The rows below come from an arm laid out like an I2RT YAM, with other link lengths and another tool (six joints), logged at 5 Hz.
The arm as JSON. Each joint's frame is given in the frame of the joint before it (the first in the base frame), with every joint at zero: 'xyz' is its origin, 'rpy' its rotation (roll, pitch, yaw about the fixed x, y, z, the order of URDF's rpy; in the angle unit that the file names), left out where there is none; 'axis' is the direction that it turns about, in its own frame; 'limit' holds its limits. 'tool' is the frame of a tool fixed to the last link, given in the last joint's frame.
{
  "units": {
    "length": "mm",
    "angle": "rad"
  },
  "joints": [
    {
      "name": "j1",
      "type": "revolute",
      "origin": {
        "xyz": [
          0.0,
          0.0,
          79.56
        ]
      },
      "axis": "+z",
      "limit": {
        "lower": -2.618,
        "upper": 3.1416
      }
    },
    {
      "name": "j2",
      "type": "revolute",
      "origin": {
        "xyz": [
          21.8,
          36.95,
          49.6
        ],
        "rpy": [
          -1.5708,
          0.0,
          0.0
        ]
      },
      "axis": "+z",
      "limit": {
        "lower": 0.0,
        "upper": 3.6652
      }
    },
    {
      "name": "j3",
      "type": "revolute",
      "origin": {
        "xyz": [
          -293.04,
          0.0,
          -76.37
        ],
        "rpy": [
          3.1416,
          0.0,
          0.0
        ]
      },
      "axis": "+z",
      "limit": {
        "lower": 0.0,
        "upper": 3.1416
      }
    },
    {
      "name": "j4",
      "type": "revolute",
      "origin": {
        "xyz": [
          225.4,
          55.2,
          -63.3
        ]
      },
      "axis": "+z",
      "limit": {
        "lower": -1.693,
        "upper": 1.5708
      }
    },
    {
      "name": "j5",
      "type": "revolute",
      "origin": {
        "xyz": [
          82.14,
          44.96,
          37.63
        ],
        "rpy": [
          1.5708,
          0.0,
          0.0
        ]
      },
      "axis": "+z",
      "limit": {
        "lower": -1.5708,
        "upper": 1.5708
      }
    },
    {
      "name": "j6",
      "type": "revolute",
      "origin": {
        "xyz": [
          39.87,
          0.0,
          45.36
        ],
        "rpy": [
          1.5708,
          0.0,
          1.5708
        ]
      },
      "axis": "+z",
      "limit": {
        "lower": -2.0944,
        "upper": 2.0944
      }
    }
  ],
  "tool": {
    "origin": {
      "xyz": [
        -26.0,
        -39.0,
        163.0
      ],
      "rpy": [
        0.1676,
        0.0,
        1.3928
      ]
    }
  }
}
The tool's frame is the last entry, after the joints.
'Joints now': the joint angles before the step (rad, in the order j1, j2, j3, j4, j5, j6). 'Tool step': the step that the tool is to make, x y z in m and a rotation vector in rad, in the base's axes. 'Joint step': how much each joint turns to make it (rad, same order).
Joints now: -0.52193, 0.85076, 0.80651, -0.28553, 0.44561, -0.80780
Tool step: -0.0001, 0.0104, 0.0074, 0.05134, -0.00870, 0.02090
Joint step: 0.01499, -0.00153, 0.07026, -0.10991, -0.02230, 0.04851
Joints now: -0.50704, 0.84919, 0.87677, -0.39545, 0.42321, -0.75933
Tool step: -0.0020, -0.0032, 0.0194, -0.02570, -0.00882, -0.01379
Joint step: 0.00018, 0.00807, 0.05825, -0.02435, 0.01942, -0.01344
